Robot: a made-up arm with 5 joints.
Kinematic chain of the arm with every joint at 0, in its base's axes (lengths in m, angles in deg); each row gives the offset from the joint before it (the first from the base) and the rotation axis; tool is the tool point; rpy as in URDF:
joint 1: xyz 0.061 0 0.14 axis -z
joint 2: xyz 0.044 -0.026 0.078 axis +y
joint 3: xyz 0.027 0 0.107 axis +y
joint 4: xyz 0.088 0 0.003 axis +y
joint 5: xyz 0.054 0.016 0 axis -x
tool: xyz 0 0 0 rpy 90 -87.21 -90
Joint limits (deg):
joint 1: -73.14..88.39
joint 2: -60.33..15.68
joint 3: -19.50..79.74
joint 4: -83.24..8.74
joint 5: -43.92..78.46
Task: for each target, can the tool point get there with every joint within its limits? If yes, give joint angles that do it. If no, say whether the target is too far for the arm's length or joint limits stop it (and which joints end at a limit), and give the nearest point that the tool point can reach.
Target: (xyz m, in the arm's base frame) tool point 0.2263 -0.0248 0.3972
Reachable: yes | joints 5.10 -10.29 -4.17 -40.57 13.93
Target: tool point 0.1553 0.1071 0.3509
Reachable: yes | joints -52.65 -27.94 38.40 -56.36 15.28
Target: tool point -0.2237 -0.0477 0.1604
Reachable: no: joint limits stop it (at a limit: joint 1, joint 2, joint 3, joint 4) | nearest point 0.0533 -0.0806 0.1735 | short by 0.279 m
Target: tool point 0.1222 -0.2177 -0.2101
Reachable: no: too far | nearest point 0.0969 -0.1277 0.1756 | short by 0.397 m
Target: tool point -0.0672 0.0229 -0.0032
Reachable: no: joint limits stop it (at a limit: joint 1, joint 2, joint 3, joint 4) | nearest point 0.0533 -0.0806 0.1735 | short by 0.238 m
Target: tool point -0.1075 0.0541 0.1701
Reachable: no: joint limits stop it (at a limit: joint 1, joint 2, joint 3, joint 4) | nearest point 0.0939 0.0740 0.1735 | short by 0.202 m
